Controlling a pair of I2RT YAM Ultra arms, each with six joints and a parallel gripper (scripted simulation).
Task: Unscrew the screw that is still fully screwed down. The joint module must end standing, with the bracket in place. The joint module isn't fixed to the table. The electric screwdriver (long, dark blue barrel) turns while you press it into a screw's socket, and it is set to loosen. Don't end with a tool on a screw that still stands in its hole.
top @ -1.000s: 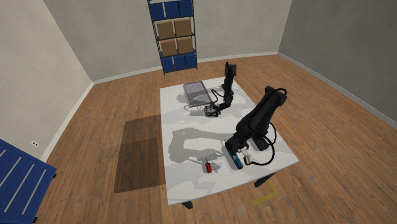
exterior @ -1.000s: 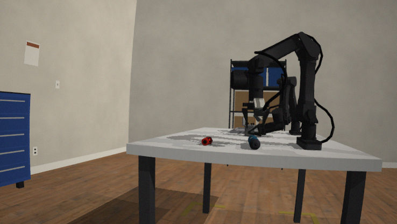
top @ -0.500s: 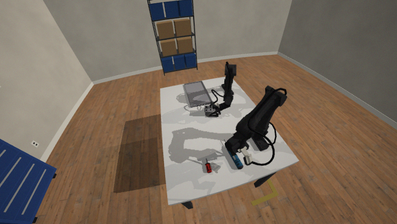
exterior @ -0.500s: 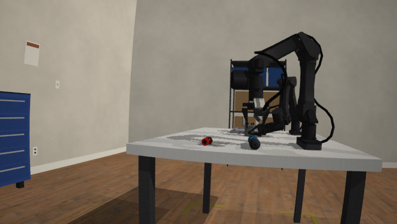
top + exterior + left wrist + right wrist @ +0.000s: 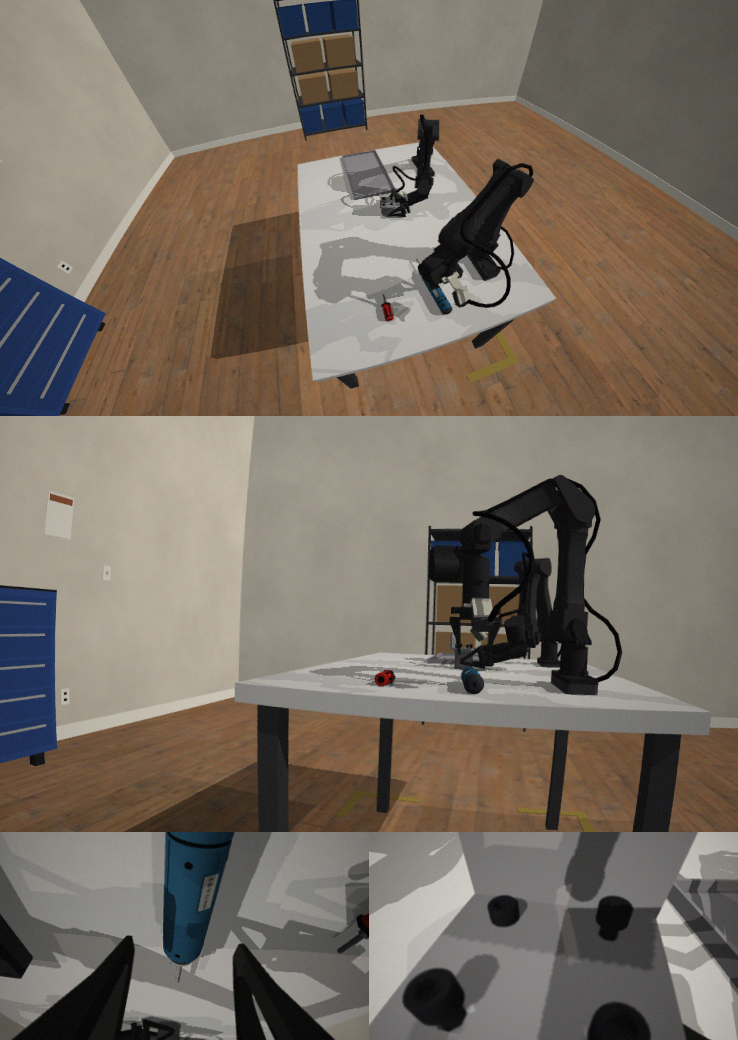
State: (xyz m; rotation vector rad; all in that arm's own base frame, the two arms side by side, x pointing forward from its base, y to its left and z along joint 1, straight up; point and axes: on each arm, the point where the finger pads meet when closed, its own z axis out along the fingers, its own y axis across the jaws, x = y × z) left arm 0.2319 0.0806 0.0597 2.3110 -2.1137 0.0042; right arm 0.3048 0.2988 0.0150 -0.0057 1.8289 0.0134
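Now: the joint module right at my right hand. Round my right hand: bit: 50 mm behind, 320 mm to the left, 10 mm below; flat grey tray: 40 mm ahead, 340 mm to the right, 20 mm below; grey bracket: 50 mm above.
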